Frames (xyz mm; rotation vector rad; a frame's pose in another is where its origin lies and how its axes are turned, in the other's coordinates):
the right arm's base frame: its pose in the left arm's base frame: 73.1 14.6 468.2 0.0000 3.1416 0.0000
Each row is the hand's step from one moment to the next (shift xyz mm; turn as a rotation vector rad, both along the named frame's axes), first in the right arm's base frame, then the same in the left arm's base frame.
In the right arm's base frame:
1: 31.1 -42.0 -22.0 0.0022 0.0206 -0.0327
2: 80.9 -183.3 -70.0 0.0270 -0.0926 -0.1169
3: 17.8 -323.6 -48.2 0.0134 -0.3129 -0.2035
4: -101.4 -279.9 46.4 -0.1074 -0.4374 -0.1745
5: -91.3 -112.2 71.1 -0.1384 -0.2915 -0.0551
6: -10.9 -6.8 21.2 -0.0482 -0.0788 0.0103
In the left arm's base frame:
1: -31.1 -42.0 22.0 -0.0022 0.0206 0.0327
2: -80.9 -183.3 70.0 -0.0270 -0.0926 0.1169
3: -17.8 -323.6 48.2 -0.0134 -0.3129 0.2035
4: 101.4 -279.9 -46.4 0.1074 -0.4374 0.1745
5: 91.3 -112.2 -71.1 0.1384 -0.2915 0.0551
6: 10.9 -6.8 -21.2 0.0482 -0.0788 -0.0103

